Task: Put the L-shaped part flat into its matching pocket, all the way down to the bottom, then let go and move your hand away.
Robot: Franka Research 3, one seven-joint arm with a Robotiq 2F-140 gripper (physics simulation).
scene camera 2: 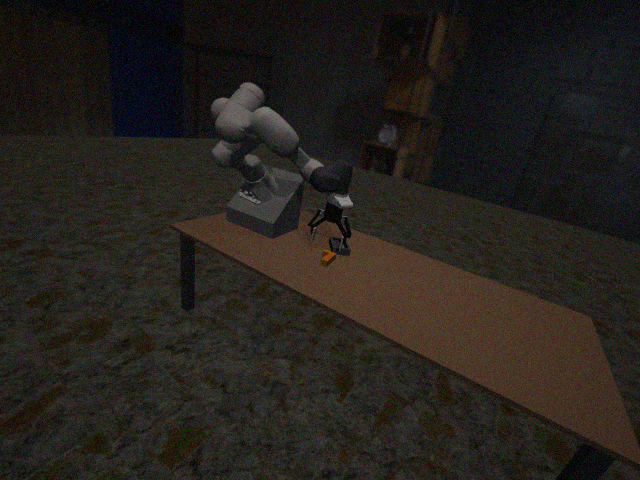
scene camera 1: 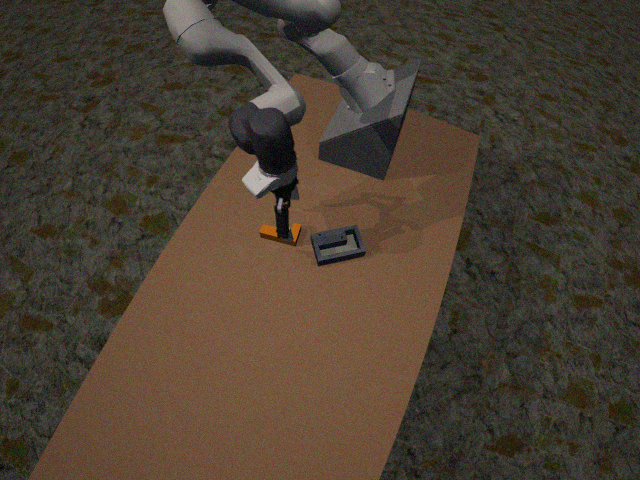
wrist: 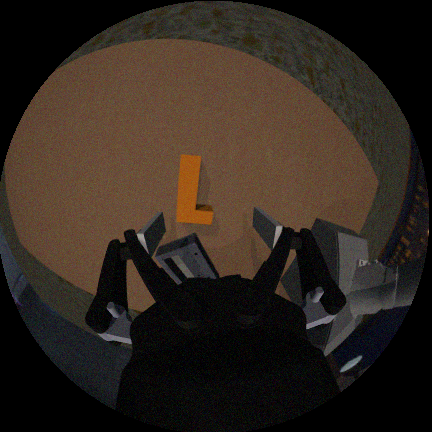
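The orange L-shaped part (scene camera 1: 269, 233) (scene camera 2: 327, 257) (wrist: 188, 184) lies flat on the table, beside the dark grey tray with the pocket (scene camera 1: 341, 257) (scene camera 2: 334, 244) (wrist: 198, 254). The pocket is empty, with a light floor. My gripper (scene camera 1: 289, 217) (scene camera 2: 327, 241) (wrist: 208, 218) is open and points down, above the table close to the part and the tray. In the wrist view the part lies slightly beyond the fingertips, nearer the left finger, and the palm hides the tray's lower end. In scene camera 1 a finger covers part of the L.
The brown table (scene camera 1: 248, 361) (scene camera 2: 465, 320) (wrist: 125, 110) bears both objects. The grey wedge-shaped robot base (scene camera 1: 356, 139) (scene camera 2: 266, 214) (wrist: 352, 250) stands on it behind the tray in scene camera 1. A wooden shelf shows far behind in scene camera 2.
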